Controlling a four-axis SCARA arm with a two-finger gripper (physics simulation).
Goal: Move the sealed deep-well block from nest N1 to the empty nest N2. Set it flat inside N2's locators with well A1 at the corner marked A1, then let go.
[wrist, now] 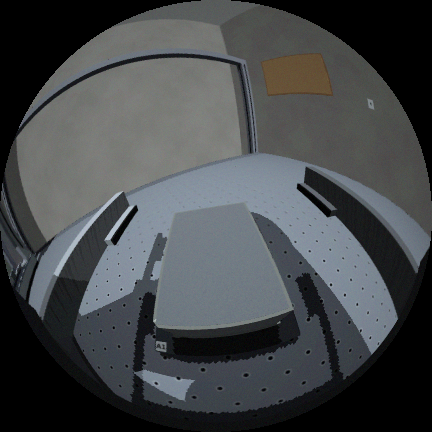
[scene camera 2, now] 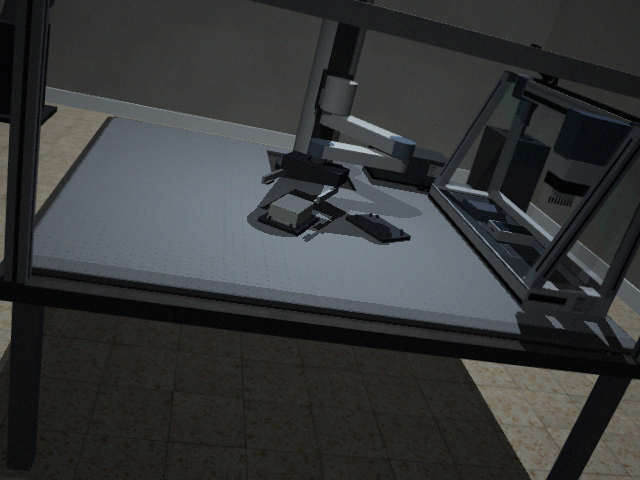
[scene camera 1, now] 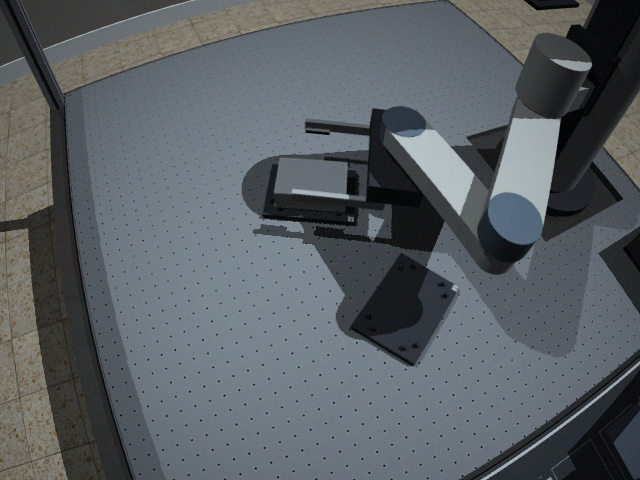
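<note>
The pale sealed block sits on the dark nest N1. N1's A1 tag is at its near-left corner in the wrist view. The well marks of the block cannot be made out. My gripper is open and empty, raised above the block, with its fingers spread wide toward either side. Nest N2 is empty, turned at an angle to N1, with small locators and a white corner tag.
The arm's lower link reaches back to the column. The perforated table bears both nests. A framed machine with a pipetting head stands at the right in the second scene view. Arm shadows fall over both nests.
</note>
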